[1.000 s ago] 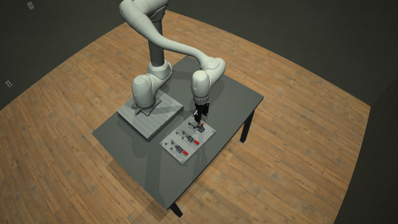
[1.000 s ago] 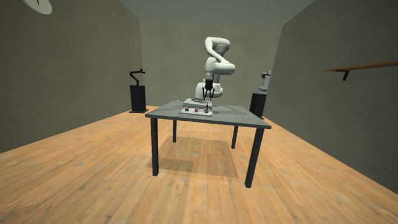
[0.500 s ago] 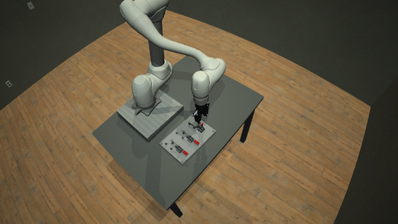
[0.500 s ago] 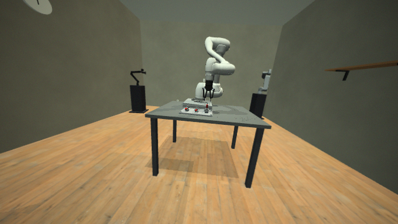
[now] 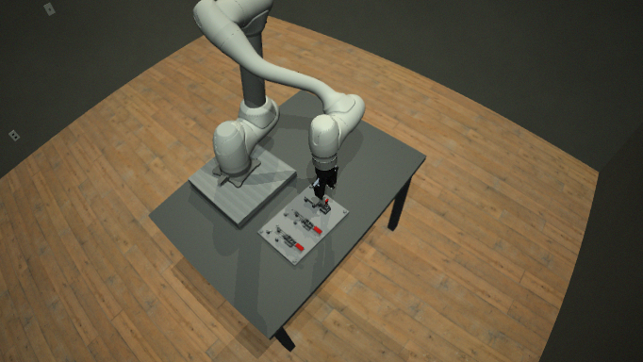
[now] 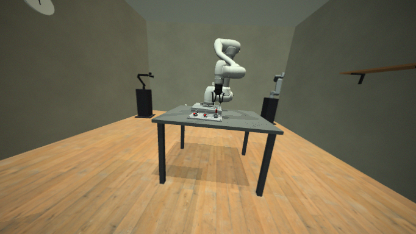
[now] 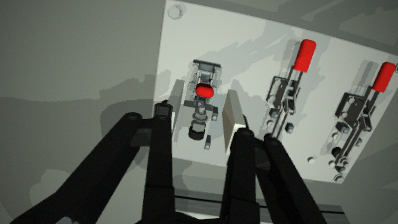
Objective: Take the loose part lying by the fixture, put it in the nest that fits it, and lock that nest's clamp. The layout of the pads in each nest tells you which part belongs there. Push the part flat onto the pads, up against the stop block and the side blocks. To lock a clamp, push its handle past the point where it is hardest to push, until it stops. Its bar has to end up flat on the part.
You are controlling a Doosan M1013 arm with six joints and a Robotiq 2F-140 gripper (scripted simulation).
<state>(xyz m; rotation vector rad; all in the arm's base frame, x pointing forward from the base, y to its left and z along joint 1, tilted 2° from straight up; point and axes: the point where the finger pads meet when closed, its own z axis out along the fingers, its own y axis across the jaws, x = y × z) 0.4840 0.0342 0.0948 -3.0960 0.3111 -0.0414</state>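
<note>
The clamp lies 1 cm behind my hand and 8 cm below it. From my hand the other things lie so: loose part: 8 cm behind, 2 cm to the left, 11 cm below; fixture plate: 6 cm behind, 10 cm to the right, 13 cm below.
</note>
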